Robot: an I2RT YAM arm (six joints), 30 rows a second.
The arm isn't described. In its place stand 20 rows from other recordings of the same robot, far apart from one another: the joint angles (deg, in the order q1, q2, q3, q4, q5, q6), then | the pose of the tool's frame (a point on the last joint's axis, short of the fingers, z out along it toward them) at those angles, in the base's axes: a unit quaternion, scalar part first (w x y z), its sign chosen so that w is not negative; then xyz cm.
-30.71, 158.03, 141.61, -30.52, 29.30, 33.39 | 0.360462, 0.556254, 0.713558, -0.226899, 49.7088, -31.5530, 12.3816
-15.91, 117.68, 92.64, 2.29, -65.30, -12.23 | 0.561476, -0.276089, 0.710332, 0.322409, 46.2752, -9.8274, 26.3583
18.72, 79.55, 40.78, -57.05, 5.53, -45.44 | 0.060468, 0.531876, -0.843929, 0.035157, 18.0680, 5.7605, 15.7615
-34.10, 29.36, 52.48, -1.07, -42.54, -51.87 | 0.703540, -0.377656, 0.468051, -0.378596, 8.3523, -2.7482, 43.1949
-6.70, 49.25, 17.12, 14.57, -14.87, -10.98 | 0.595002, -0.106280, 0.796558, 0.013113, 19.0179, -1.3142, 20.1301
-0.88, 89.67, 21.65, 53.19, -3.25, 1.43 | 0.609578, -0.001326, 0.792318, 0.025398, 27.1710, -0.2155, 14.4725
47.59, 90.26, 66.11, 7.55, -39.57, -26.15 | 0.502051, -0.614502, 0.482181, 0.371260, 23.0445, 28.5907, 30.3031
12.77, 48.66, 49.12, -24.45, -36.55, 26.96 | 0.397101, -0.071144, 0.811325, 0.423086, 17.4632, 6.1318, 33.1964
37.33, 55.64, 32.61, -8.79, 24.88, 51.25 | 0.471295, 0.207365, 0.834361, 0.196779, 17.6277, 11.5597, 23.4762
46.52, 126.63, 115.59, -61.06, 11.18, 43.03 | 0.177685, -0.014790, 0.983132, 0.040746, 32.3563, 33.1173, 23.3685
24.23, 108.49, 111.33, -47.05, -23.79, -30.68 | 0.390769, -0.486767, 0.762941, 0.168163, 37.8786, 18.6220, 36.1625
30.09, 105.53, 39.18, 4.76, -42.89, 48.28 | 0.046900, -0.054041, -0.905147, -0.419033, 24.0107, 16.7133, 7.9480
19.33, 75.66, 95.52, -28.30, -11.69, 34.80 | 0.543519, 0.035475, 0.755385, 0.364311, 25.4600, 9.6954, 49.2961
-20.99, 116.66, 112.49, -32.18, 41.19, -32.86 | 0.234491, 0.071511, 0.847292, -0.471164, 42.8870, -18.9653, 33.1720
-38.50, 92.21, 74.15, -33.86, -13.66, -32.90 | 0.328645, 0.007100, 0.939357, -0.097724, 27.8118, -21.0482, 27.2917
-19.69, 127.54, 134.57, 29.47, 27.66, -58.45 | 0.605377, 0.056337, 0.483119, -0.630033, 46.6613, -18.4532, 47.5140
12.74, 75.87, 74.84, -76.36, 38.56, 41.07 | 0.240950, 0.264752, 0.900807, -0.245756, 22.3206, 2.7715, 32.5719
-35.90, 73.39, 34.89, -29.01, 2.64, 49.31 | 0.196258, 0.667075, 0.718675, 0.000323, 17.3630, -12.7711, 15.9697
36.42, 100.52, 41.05, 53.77, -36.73, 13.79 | 0.477622, -0.345380, 0.648470, 0.481744, 26.6074, 22.2769, 18.2326
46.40, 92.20, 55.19, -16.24, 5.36, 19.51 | 0.288362, -0.206080, 0.925422, 0.134060, 22.8172, 23.4782, 19.0048
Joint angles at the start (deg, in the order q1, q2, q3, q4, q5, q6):
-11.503 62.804 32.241 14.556 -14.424 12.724
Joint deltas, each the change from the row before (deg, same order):
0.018 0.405 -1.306 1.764 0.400 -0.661
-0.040 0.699 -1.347 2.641 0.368 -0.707
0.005 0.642 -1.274 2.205 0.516 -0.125
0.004 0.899 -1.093 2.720 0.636 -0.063
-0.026 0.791 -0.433 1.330 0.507 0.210
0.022 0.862 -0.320 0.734 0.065 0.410
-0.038 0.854 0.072 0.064 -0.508 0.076
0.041 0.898 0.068 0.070 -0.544 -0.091
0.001 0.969 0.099 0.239 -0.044 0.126
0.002 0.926 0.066 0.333 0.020 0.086
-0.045 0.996 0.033 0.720 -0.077 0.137
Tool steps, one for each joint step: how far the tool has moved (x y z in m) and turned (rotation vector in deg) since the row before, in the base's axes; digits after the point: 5 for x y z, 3 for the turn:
-0.00056 -0.00005 -0.00625 -0.754 -0.066 -0.190
0.00015 -0.00043 -0.00598 -0.897 -0.597 -0.209
-0.00027 -0.00024 -0.00605 -0.311 -0.261 -0.461
0.00061 -0.00050 -0.00498 -0.365 -0.683 -0.596
0.00105 -0.00064 -0.00321 0.060 -0.075 -0.568
0.00112 -0.00017 -0.00392 0.471 0.448 -0.141
0.00164 -0.00019 -0.00286 0.346 0.678 0.433
0.00173 0.00017 -0.00307 0.209 0.713 0.589
0.00195 -0.00036 -0.00292 0.259 0.620 0.008
0.00181 -0.00037 -0.00280 0.182 0.521 -0.042
0.00197 -0.00056 -0.00261 0.202 0.238 -0.012

